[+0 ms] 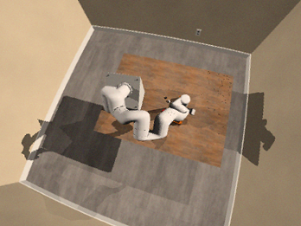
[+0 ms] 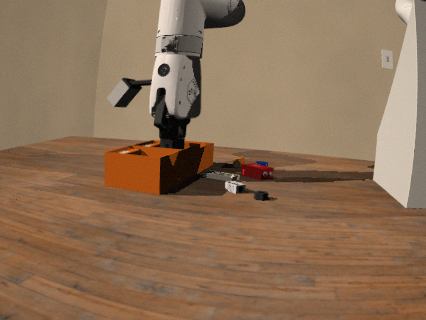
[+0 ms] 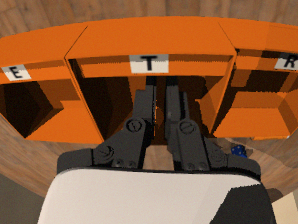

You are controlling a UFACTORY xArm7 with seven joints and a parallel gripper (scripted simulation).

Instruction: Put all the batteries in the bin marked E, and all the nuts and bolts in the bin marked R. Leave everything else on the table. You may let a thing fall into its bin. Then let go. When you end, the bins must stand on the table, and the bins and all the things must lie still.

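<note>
Now: the orange bin 10 mm ahead of my hand and 10 mm below it. Round my hand: orange cylindrical battery 100 mm behind, 120 mm to the right, 30 mm below; red block 140 mm behind, 30 mm to the right, 30 mm below; pale grey block 110 mm behind, 80 mm to the left, 30 mm below.
</note>
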